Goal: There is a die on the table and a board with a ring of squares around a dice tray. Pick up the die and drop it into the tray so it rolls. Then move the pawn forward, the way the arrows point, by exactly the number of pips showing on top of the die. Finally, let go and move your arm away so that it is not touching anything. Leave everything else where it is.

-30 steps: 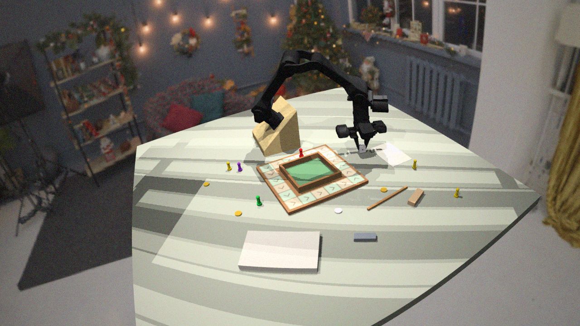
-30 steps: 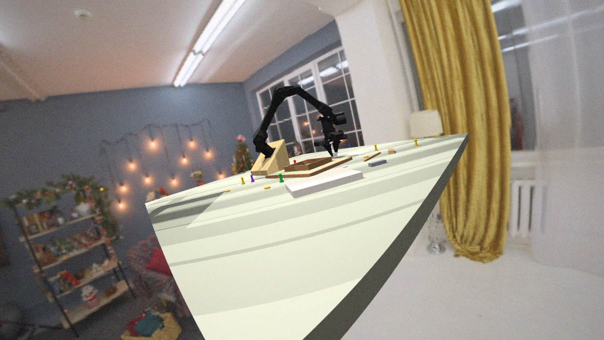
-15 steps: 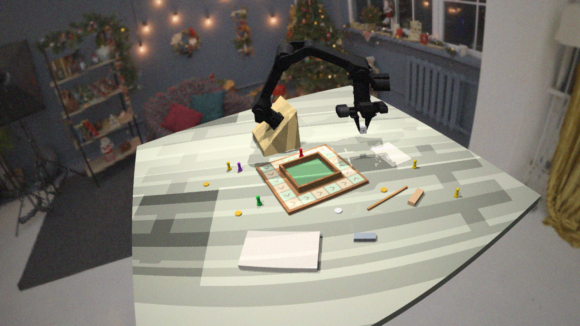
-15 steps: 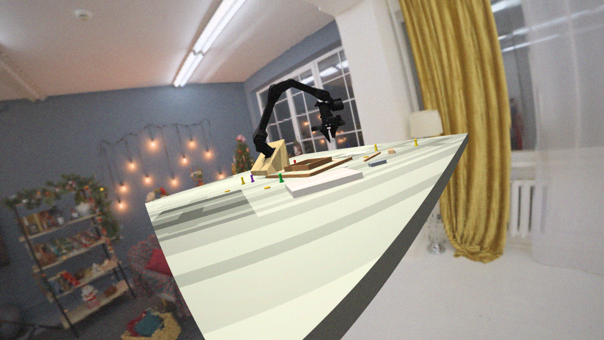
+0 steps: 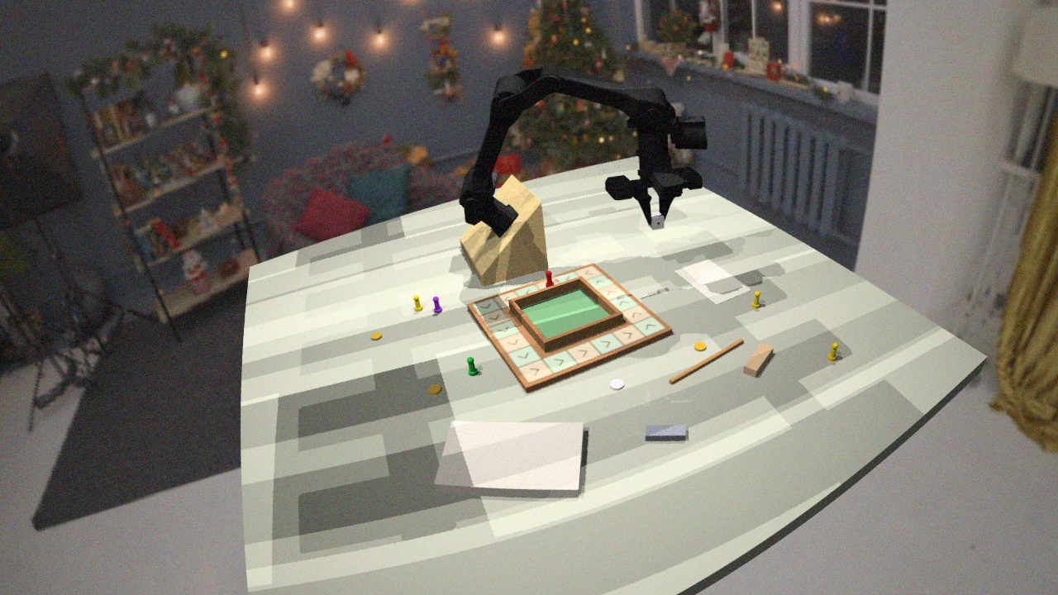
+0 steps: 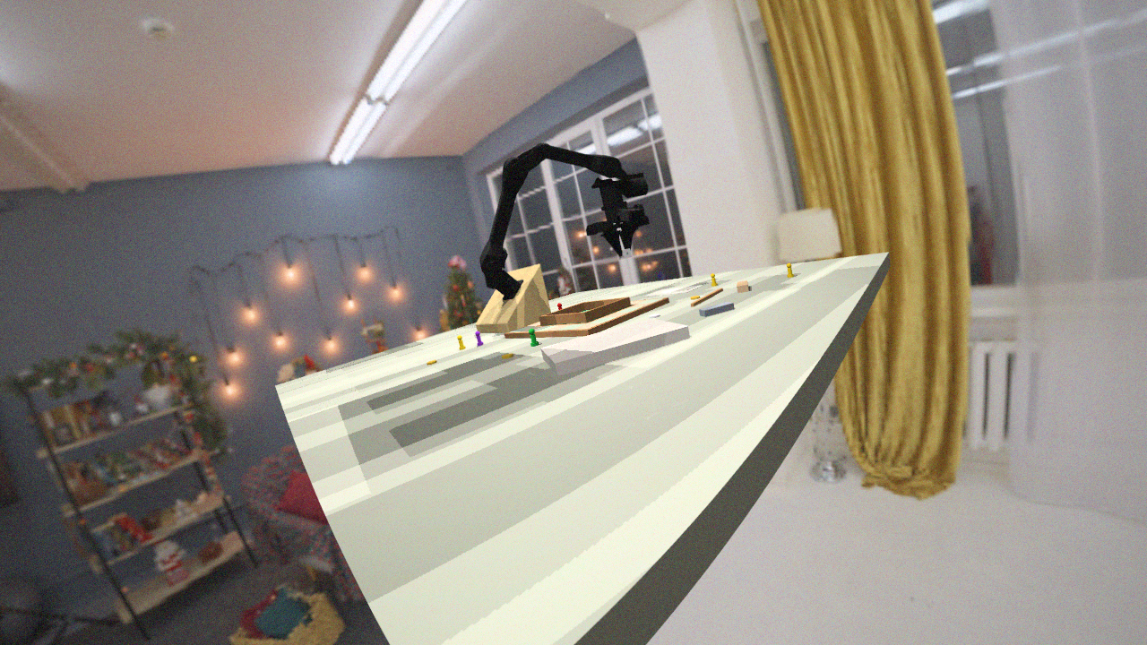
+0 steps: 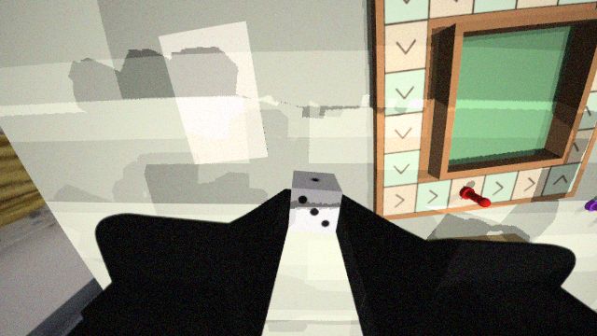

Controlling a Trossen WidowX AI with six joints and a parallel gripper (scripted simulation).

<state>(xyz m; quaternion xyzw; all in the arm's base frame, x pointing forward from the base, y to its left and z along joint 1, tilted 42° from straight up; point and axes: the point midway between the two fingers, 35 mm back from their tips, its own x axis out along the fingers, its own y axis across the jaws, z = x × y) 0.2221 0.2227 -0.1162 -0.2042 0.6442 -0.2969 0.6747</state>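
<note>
Right now the red pawn is 210 mm to the right of my gripper tip, 100 mm below it and 70 mm behind it. Round my gripper tip: wooden stick 280 mm ahead, 130 mm below, 50 mm to the right; white die right at my gripper tip; white sheet 130 mm below, 100 mm to the left, 60 mm ahead.
</note>
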